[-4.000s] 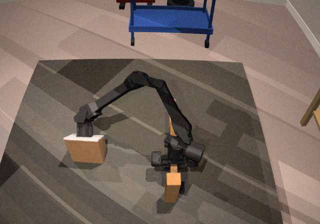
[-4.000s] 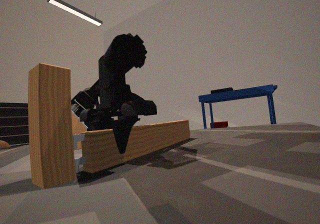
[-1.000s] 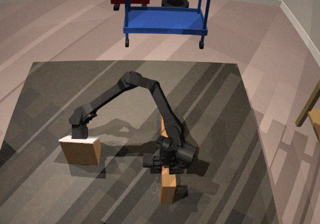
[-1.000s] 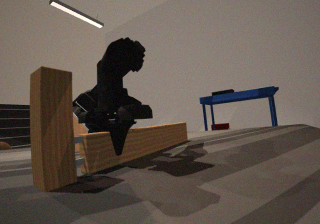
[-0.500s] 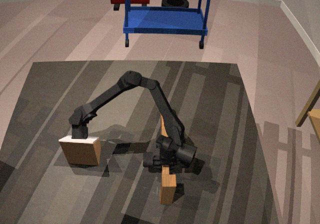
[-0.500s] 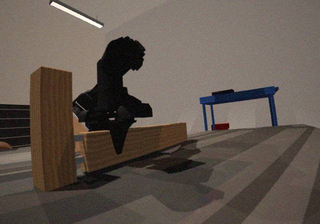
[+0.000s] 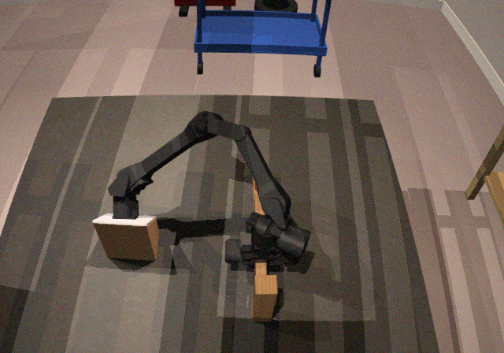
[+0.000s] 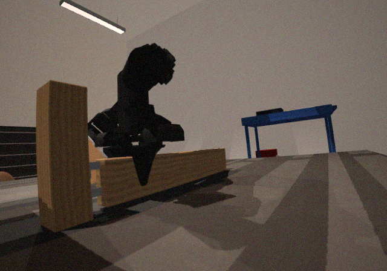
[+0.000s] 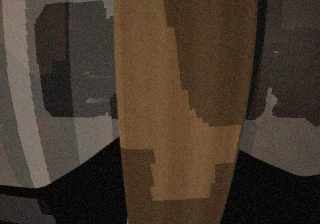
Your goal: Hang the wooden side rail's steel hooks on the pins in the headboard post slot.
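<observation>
Right now the headboard post is 10 mm behind my gripper tip, 130 mm to the right of it and 70 mm above it.
</observation>
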